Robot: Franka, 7 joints.
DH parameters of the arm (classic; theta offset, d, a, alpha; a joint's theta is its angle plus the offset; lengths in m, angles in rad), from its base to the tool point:
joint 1: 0 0.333 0 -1.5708
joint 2: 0 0 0 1.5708
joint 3: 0 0.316 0.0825 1.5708
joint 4: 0 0 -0.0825 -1.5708
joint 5: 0 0.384 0 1.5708
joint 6: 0 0 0.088 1.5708
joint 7: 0 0.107 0 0
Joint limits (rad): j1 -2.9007..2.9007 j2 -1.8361..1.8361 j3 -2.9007..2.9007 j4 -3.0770..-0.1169 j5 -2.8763..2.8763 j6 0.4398..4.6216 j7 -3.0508..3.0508
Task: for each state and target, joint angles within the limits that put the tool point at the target. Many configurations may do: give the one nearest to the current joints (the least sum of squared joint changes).
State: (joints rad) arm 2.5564 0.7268 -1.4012 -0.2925 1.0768 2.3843 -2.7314
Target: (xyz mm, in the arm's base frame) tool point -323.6 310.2 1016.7
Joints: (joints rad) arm 2.5779 0.4588 -1.4209 -0.1169 1.0456 1.7588 -2.7314
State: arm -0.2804 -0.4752 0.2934 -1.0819 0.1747 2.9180 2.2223
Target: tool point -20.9 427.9 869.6
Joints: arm 0.0898 -0.9256 0.7825 -1.8163 0.1555 2.7455 2.2223
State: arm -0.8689 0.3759 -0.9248 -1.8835 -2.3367 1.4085 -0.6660
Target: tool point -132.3 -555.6 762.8
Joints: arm -0.8114 0.1407 -0.9296 -1.6152 -2.3762 1.3171 -0.6660
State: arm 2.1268 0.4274 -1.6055 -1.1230 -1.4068 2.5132 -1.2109
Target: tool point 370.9 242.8 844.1
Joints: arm 2.3075 0.8106 -2.2693 -1.7389 -1.3408 2.1624 -1.2109
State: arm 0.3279 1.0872 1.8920 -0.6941 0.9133 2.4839 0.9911
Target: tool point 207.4 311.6 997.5
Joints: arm 0.0572 1.0510 2.4935 -1.2439 0.8793 2.0467 0.9911
